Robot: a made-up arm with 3 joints. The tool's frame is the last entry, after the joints.
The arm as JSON. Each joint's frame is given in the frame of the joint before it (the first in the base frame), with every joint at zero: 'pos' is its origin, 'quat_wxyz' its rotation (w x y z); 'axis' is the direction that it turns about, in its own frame. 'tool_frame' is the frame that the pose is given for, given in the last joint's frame.
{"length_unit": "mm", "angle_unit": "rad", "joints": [
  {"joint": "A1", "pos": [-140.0, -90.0, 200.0], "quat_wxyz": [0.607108, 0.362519, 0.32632, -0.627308], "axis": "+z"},
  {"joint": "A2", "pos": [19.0, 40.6, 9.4], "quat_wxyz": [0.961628, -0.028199, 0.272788, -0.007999], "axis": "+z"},
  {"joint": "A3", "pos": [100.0, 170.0, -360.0], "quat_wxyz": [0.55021, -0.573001, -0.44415, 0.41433], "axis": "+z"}
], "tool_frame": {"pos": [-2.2, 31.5, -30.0], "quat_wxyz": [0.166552, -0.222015, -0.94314, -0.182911]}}
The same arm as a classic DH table. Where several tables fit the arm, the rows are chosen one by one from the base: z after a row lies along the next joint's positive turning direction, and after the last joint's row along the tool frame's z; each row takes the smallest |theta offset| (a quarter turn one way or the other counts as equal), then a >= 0, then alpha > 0; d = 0 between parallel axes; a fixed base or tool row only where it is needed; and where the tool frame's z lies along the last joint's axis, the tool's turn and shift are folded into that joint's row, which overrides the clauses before.
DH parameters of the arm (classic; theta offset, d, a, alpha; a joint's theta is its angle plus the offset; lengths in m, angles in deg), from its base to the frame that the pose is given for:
base (fixed): -3.95 0.1388 -0.1335 58.39
A1: 7.5 0.0895 0.0386 31.83
A2: -21.62 -0.3195 0.1903 -92.93
A3: 28.27 -0.0295 0.0134 -151.36
tool (fixed): -124.43 0.0597 0 0

